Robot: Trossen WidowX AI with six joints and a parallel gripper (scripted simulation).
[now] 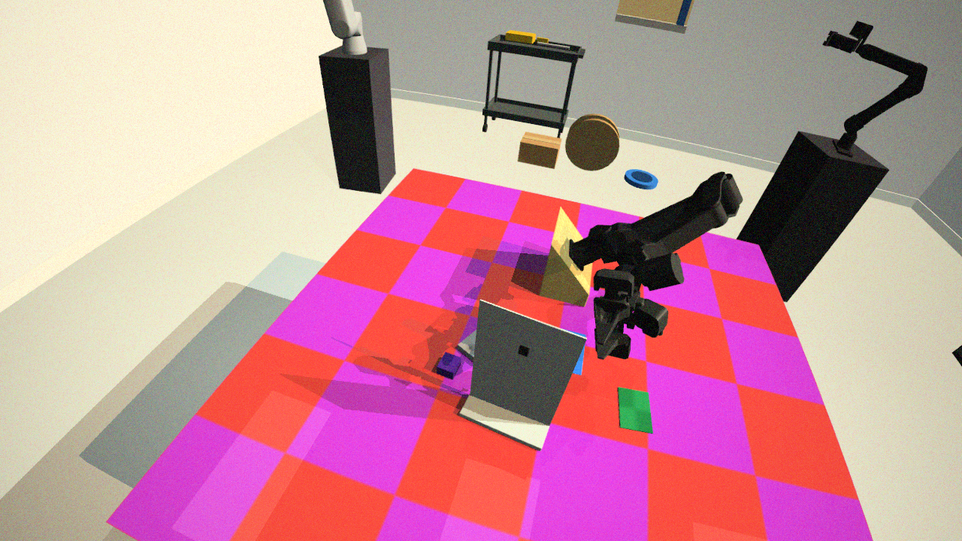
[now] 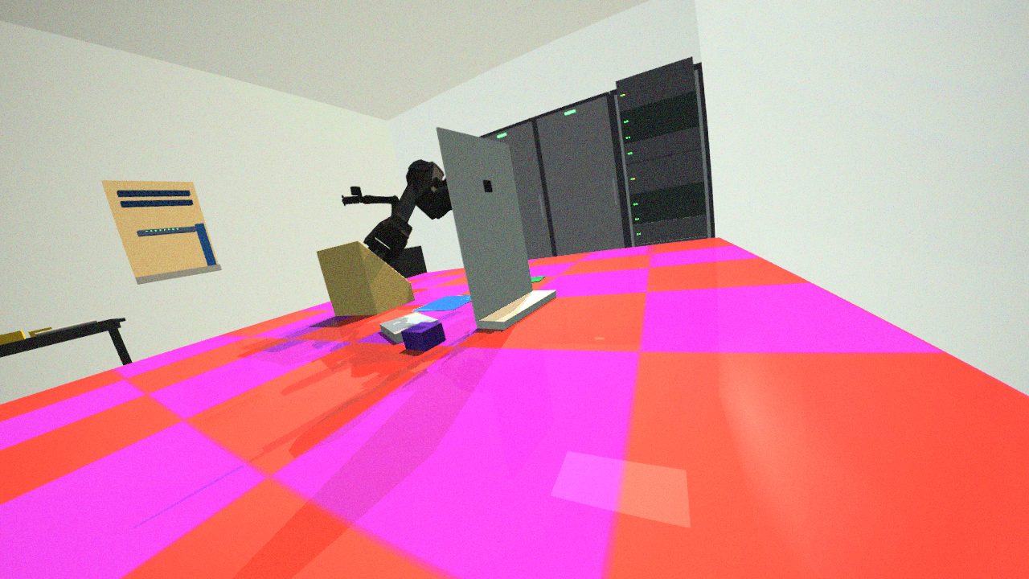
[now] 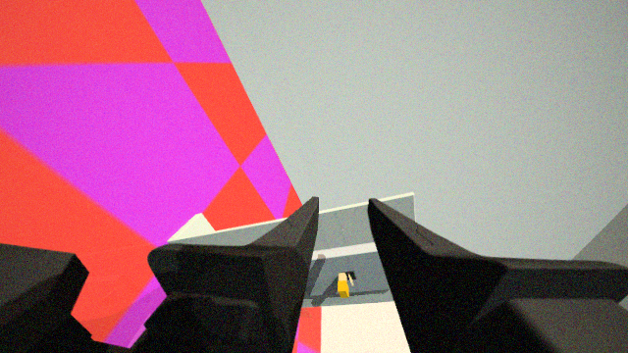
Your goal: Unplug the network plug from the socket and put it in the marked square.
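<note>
Right now the network plug is 1 cm behind my gripper tip, 12 cm to the right of it and 2 cm below it. From my gripper tip the other things lie so: grey upright panel: 1 cm ahead, 12 cm to the right, 10 cm below; flat blue square: 18 cm behind, 2 cm to the right, 23 cm below.
</note>
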